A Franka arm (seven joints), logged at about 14 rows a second.
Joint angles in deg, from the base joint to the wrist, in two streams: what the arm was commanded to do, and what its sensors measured. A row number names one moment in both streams.
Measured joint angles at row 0:
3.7, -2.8, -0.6, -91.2, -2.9, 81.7, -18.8
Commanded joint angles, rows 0 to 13:
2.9, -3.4, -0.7, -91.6, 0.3, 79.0, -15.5
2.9, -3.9, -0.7, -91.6, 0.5, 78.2, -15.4
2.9, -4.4, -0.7, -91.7, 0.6, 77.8, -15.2
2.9, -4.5, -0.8, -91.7, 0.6, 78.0, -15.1
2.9, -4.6, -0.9, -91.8, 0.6, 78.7, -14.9
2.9, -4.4, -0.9, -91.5, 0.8, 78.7, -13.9
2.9, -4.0, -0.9, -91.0, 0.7, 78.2, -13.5
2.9, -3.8, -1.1, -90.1, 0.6, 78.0, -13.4
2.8, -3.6, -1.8, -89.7, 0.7, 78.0, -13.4
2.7, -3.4, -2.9, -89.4, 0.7, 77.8, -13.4
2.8, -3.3, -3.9, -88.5, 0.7, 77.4, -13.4
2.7, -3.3, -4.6, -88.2, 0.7, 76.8, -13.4
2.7, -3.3, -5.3, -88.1, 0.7, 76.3, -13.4
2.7, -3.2, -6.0, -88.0, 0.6, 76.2, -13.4
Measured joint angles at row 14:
3.3, -3.5, -5.3, -89.3, -0.7, 78.1, -14.1
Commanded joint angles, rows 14 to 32:
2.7, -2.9, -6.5, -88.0, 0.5, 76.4, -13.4
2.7, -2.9, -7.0, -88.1, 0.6, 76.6, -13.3
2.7, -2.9, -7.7, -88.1, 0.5, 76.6, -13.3
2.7, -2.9, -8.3, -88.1, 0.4, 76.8, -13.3
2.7, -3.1, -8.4, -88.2, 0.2, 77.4, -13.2
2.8, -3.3, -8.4, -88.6, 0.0, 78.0, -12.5
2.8, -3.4, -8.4, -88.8, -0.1, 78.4, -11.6
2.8, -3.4, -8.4, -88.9, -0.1, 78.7, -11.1
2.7, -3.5, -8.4, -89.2, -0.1, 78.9, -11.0
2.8, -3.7, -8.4, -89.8, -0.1, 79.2, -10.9
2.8, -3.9, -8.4, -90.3, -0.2, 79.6, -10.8
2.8, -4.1, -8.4, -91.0, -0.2, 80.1, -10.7
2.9, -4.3, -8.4, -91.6, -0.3, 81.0, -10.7
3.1, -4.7, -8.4, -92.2, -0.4, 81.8, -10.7
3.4, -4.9, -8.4, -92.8, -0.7, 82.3, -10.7
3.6, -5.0, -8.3, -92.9, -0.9, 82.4, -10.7
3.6, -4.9, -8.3, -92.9, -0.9, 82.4, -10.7
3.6, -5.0, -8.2, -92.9, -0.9, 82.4, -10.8
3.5, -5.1, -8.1, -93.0, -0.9, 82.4, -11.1
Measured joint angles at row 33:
3.4, -3.4, -8.4, -91.1, -0.7, 81.2, -11.6
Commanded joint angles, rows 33 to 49:
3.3, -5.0, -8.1, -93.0, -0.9, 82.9, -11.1
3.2, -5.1, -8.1, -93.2, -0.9, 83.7, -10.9
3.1, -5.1, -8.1, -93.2, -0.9, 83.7, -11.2
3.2, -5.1, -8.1, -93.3, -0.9, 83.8, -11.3
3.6, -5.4, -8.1, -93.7, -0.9, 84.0, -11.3
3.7, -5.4, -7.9, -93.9, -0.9, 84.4, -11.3
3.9, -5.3, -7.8, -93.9, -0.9, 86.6, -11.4
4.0, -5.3, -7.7, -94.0, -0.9, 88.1, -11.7
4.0, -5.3, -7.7, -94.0, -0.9, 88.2, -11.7
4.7, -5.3, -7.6, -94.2, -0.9, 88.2, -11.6
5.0, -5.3, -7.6, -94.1, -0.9, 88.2, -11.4
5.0, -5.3, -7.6, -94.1, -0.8, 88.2, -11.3
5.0, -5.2, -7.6, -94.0, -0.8, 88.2, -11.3
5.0, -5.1, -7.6, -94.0, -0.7, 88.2, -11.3
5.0, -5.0, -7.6, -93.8, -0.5, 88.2, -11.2
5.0, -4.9, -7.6, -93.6, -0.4, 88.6, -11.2
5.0, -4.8, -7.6, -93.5, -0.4, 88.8, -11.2
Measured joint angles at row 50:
4.3, -3.5, -7.4, -92.0, -0.8, 87.2, -11.7
